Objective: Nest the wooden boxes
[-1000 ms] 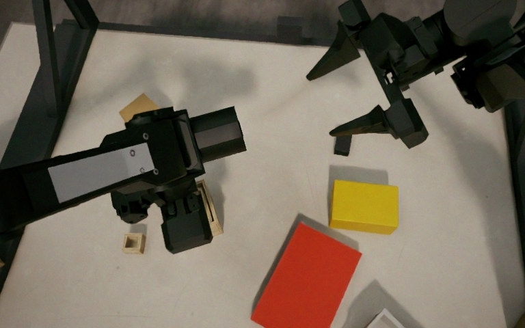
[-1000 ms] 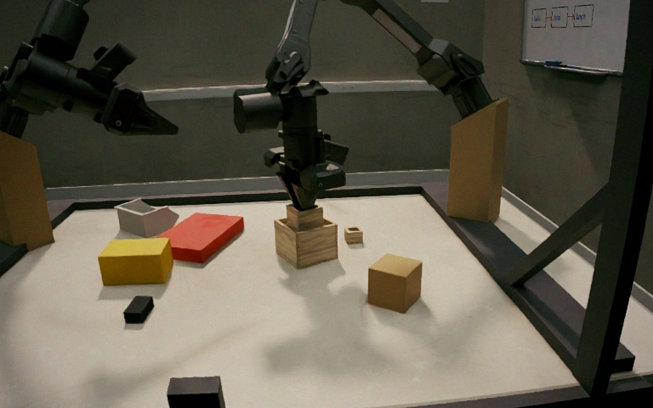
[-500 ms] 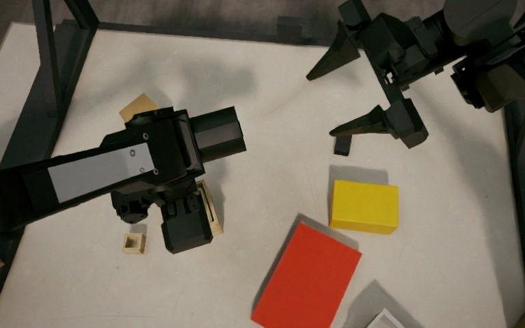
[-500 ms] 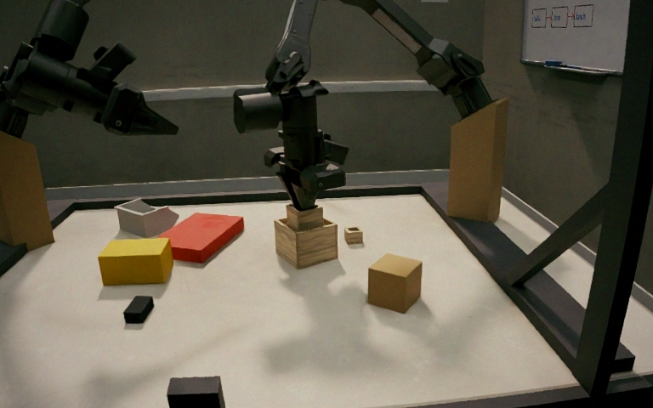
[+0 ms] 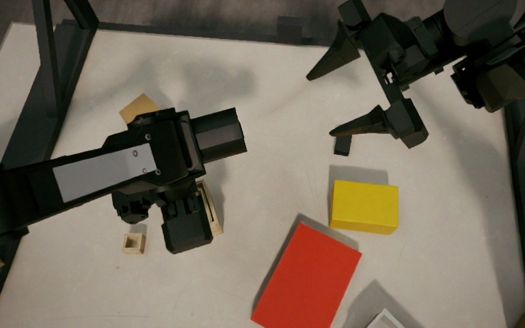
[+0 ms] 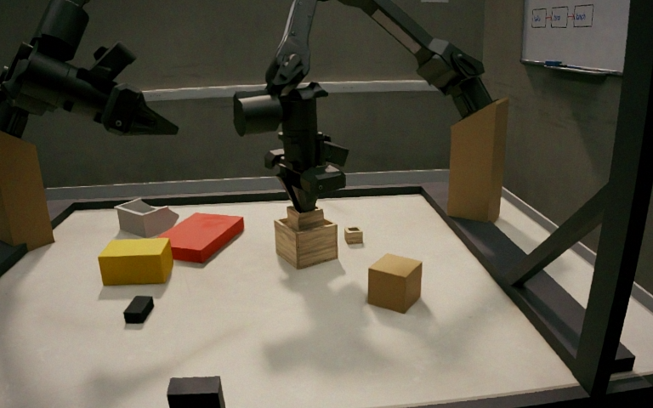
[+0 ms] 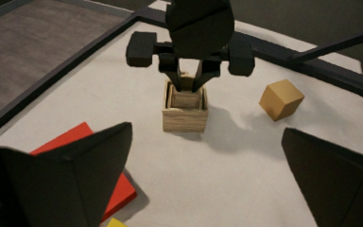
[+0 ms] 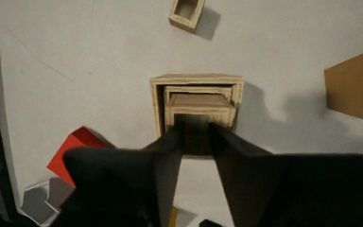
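The biggest wooden box is 90 mm below my right hand. Also, from my right hand: tan cube: 170 mm behind, 120 mm to the right, 80 mm below; red slab: 200 mm to the left, 100 mm below, 100 mm ahead; smallest wooden box: 100 mm below, 90 mm to the right, 60 mm ahead.
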